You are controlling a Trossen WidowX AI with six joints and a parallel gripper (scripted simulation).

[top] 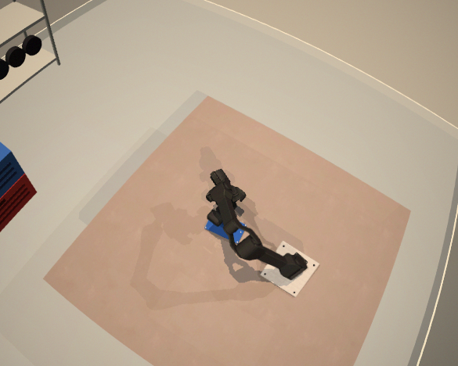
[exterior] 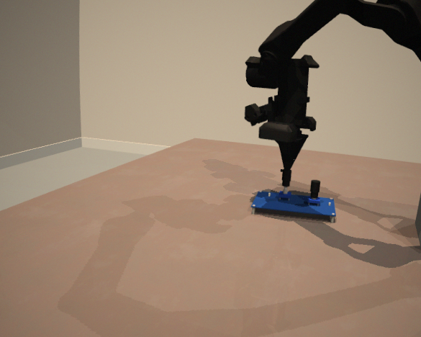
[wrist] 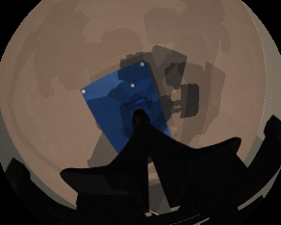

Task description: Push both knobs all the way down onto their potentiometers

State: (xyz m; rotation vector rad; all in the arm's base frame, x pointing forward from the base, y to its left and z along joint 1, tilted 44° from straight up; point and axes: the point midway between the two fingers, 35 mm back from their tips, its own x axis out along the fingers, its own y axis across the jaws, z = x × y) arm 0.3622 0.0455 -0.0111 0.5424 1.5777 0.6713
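My gripper tip is 10 mm above the black knob.
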